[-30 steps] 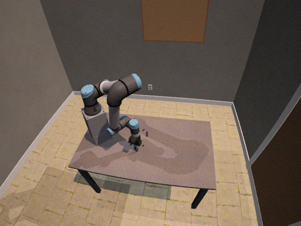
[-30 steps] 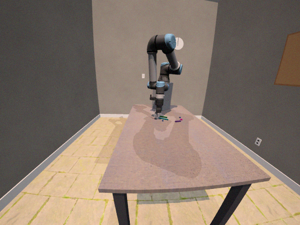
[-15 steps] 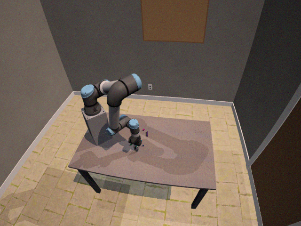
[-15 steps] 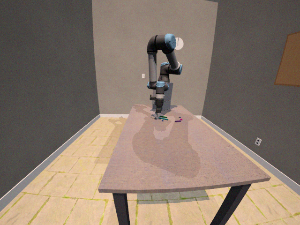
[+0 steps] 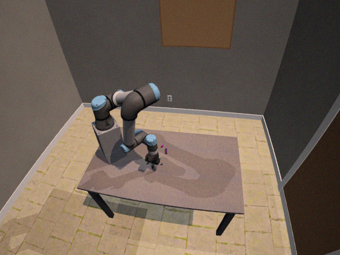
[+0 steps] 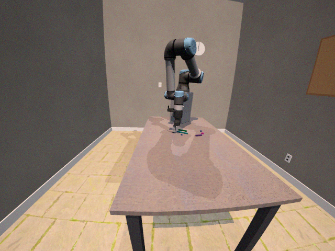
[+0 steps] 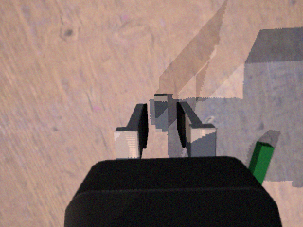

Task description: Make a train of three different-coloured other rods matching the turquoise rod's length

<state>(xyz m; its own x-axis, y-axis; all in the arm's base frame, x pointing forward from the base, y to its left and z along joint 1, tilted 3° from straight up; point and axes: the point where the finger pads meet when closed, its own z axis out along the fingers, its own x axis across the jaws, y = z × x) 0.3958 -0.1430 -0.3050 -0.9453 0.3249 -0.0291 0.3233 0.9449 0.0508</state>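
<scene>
Now: hand 30 mm above the grey rod. From my hand the other things lie so: purple rod 80 mm ahead, 200 mm to the left, 30 mm below; then green rod 50 mm behind, 90 mm to the left, 30 mm below; then turquoise rod 80 mm to the left, 30 mm below.
</scene>
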